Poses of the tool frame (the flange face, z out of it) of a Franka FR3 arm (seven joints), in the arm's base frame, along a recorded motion.
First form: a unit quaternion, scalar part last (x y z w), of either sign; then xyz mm.
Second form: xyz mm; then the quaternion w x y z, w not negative. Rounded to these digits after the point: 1 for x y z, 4 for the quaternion.
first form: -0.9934 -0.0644 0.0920 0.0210 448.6 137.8 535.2
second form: 448.6 137.8 535.2 0.0210 -0.9934 -0.0644 0.0920
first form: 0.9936 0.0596 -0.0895 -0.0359 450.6 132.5 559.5
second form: 450.6 132.5 559.5 0.0359 -0.9936 -0.0596 0.0895
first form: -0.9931 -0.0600 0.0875 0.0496 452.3 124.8 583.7
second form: 452.3 124.8 583.7 0.0496 -0.9931 -0.0600 0.0875
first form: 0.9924 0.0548 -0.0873 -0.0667 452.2 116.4 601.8
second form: 452.2 116.4 601.8 0.0667 -0.9924 -0.0548 0.0873
